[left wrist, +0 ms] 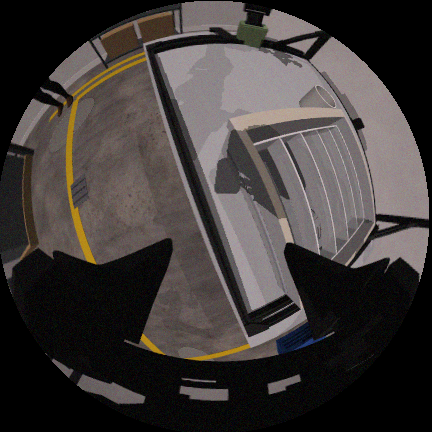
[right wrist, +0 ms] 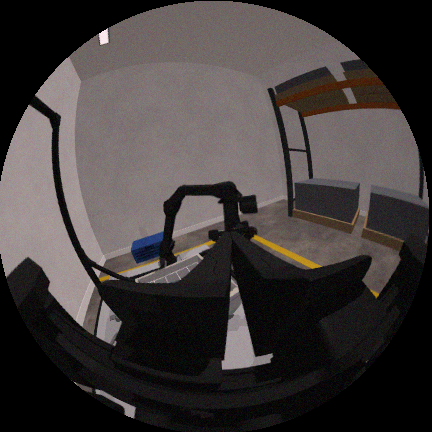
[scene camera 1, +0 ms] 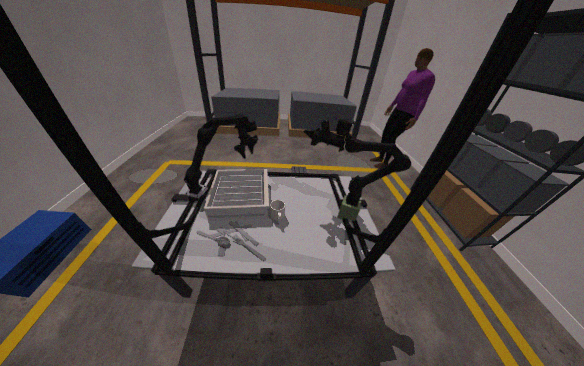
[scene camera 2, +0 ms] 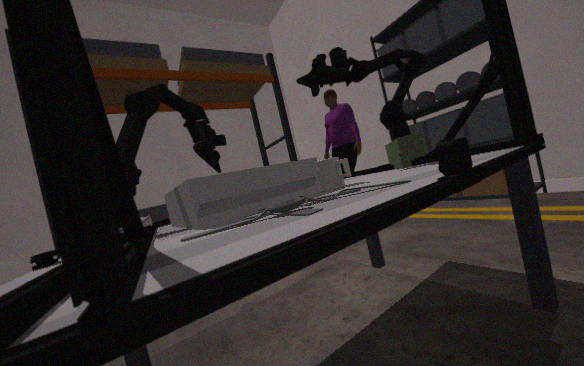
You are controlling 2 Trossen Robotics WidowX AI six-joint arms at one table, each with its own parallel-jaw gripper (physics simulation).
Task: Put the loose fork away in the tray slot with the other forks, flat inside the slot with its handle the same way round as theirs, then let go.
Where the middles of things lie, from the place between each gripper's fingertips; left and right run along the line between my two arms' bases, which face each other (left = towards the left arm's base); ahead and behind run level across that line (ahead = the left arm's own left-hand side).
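Labels:
The cutlery tray (scene camera 1: 248,190) is 120 mm below my left hand, 10 mm to the right of it and 250 mm behind it.
The cutlery tray is 400 mm below my right hand, 120 mm behind it and 340 mm to the left of it.

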